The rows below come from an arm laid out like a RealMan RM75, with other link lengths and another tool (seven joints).
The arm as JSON. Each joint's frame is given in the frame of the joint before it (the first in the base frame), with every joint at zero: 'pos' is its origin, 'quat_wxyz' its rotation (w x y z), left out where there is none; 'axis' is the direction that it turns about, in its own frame. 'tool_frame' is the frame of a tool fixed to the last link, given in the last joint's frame.
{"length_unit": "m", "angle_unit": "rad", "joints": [
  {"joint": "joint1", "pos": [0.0, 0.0, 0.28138], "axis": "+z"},
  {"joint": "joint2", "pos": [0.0, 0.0, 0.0], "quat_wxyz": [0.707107, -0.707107, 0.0, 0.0], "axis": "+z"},
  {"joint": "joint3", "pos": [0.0, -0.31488, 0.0], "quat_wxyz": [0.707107, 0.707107, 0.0, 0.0], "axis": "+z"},
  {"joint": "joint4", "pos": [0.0, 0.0, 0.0], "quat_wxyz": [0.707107, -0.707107, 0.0, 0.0], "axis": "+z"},
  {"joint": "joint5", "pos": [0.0, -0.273, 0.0], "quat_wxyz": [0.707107, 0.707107, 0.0, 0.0], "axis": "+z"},
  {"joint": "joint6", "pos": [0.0, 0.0, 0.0], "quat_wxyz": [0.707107, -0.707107, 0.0, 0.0], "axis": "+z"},
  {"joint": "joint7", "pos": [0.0, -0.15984, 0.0], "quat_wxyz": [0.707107, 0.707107, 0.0, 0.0], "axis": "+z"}
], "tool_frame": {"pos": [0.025, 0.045, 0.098], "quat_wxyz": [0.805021, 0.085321, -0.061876, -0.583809]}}
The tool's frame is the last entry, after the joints.
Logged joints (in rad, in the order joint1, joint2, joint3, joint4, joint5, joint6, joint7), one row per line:
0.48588, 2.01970, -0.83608, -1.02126, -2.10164, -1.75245, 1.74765
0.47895, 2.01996, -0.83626, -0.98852, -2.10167, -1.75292, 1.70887
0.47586, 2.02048, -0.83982, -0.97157, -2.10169, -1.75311, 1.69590
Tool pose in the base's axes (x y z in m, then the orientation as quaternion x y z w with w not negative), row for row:
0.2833, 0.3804, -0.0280, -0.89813, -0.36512, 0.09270, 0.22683
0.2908, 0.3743, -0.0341, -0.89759, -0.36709, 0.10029, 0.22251
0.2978, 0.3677, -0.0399, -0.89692, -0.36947, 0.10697, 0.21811
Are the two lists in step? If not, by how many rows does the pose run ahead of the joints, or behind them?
The pose runs 1 row behind the joints: the pose in row i belongs to the joints in row i - 1.
